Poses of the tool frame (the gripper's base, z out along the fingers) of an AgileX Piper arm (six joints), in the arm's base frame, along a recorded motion.
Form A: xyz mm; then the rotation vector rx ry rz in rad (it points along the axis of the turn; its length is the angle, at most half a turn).
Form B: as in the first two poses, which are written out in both.
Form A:
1: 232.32 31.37 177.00 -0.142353 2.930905 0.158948
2: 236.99 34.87 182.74 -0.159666 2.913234 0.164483
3: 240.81 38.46 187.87 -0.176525 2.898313 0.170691
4: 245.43 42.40 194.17 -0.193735 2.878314 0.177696
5: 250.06 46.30 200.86 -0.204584 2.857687 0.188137
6: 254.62 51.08 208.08 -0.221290 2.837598 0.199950
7: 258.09 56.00 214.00 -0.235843 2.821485 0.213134
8: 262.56 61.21 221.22 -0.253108 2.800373 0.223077
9: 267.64 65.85 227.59 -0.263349 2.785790 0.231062
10: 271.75 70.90 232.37 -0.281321 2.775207 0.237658
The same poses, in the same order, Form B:
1: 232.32 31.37 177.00 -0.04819 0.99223 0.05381 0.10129
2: 236.99 34.87 182.74 -0.05431 0.99093 0.05595 0.10946
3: 240.81 38.46 187.87 -0.06028 0.98968 0.05829 0.11619
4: 245.43 42.40 194.17 -0.06650 0.98800 0.06100 0.12532
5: 250.06 46.30 200.86 -0.07060 0.98622 0.06493 0.13480
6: 254.62 51.08 208.08 -0.07675 0.98420 0.06935 0.14368
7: 258.09 56.00 214.00 -0.08212 0.98239 0.07421 0.15055
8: 262.56 61.21 221.22 -0.08858 0.98006 0.07807 0.15980
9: 267.64 65.85 227.59 -0.09249 0.97839 0.08115 0.16616
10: 271.75 70.90 232.37 -0.09902 0.97685 0.08365 0.17020
